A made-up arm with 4 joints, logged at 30 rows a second.
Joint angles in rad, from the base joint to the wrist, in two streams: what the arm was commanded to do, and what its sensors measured. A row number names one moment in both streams.
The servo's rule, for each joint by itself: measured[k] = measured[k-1] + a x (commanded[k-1-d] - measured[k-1]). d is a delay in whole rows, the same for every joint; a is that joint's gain. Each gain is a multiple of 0.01, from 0.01 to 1. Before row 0 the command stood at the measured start. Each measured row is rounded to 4 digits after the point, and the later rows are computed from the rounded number. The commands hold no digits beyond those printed.
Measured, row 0: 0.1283, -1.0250, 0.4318, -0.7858
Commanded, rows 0 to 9: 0.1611, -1.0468, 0.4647, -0.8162; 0.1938, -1.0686, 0.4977, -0.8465; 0.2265, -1.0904, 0.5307, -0.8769; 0.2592, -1.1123, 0.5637, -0.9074; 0.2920, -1.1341, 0.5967, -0.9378; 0.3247, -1.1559, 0.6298, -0.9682; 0.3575, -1.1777, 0.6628, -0.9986; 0.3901, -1.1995, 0.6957, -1.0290; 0.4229, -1.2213, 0.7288, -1.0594; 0.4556, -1.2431, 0.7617, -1.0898
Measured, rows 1 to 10: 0.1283, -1.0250, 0.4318, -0.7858; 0.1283, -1.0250, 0.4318, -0.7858; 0.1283, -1.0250, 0.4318, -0.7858; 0.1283, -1.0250, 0.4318, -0.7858; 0.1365, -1.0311, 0.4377, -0.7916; 0.1508, -1.0416, 0.4485, -0.8020; 0.1697, -1.0553, 0.4633, -0.8162; 0.1921, -1.0713, 0.4814, -0.8335; 0.2171, -1.0889, 0.5022, -0.8533; 0.2440, -1.1077, 0.5252, -0.8751
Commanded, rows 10 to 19: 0.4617, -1.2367, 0.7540, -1.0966; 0.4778, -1.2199, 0.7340, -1.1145; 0.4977, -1.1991, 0.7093, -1.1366; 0.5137, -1.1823, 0.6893, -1.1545; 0.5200, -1.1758, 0.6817, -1.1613; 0.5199, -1.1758, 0.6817, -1.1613; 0.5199, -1.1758, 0.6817, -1.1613; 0.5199, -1.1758, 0.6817, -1.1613; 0.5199, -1.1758, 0.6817, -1.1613; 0.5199, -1.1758, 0.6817, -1.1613
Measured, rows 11 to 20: 0.2724, -1.1273, 0.5500, -0.8986; 0.3018, -1.1475, 0.5762, -0.9234; 0.3321, -1.1682, 0.6037, -0.9492; 0.3630, -1.1892, 0.6321, -0.9759; 0.3877, -1.2025, 0.6540, -0.9988; 0.4102, -1.2074, 0.6684, -1.0208; 0.4321, -1.2051, 0.6758, -1.0428; 0.4525, -1.1987, 0.6782, -1.0640; 0.4694, -1.1923, 0.6788, -1.0825; 0.4820, -1.1877, 0.6793, -1.0975
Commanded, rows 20 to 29: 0.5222, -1.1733, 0.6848, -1.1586; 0.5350, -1.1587, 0.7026, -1.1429; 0.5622, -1.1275, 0.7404, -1.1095; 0.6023, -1.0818, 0.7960, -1.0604; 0.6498, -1.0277, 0.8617, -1.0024; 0.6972, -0.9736, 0.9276, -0.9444; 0.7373, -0.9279, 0.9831, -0.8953; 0.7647, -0.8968, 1.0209, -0.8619; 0.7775, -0.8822, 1.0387, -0.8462; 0.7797, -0.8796, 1.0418, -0.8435
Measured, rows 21 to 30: 0.4915, -1.1844, 0.6797, -1.1096; 0.4986, -1.1820, 0.6801, -1.1194; 0.5039, -1.1803, 0.6804, -1.1274; 0.5079, -1.1790, 0.6806, -1.1338; 0.5115, -1.1774, 0.6814, -1.1385; 0.5174, -1.1722, 0.6852, -1.1393; 0.5286, -1.1597, 0.6951, -1.1336; 0.5470, -1.1379, 0.7133, -1.1197; 0.5727, -1.1070, 0.7400, -1.0974; 0.6038, -1.0696, 0.7738, -1.0683
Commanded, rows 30 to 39: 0.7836, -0.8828, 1.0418, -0.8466; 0.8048, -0.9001, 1.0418, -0.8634; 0.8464, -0.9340, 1.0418, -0.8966; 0.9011, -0.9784, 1.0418, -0.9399; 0.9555, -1.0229, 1.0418, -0.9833; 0.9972, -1.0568, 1.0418, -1.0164; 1.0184, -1.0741, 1.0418, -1.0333; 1.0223, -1.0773, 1.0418, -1.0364; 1.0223, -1.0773, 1.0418, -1.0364; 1.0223, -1.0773, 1.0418, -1.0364
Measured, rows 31 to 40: 0.6372, -1.0299, 0.8115, -1.0354; 0.6691, -0.9926, 0.8492, -1.0024; 0.6962, -0.9617, 0.8833, -0.9727; 0.7171, -0.9387, 0.9118, -0.9482; 0.7337, -0.9230, 0.9352, -0.9289; 0.7515, -0.9166, 0.9544, -0.9165; 0.7752, -0.9215, 0.9701, -0.9127; 0.8067, -0.9374, 0.9830, -0.9179; 0.8439, -0.9613, 0.9936, -0.9303; 0.8822, -0.9880, 1.0023, -0.9467
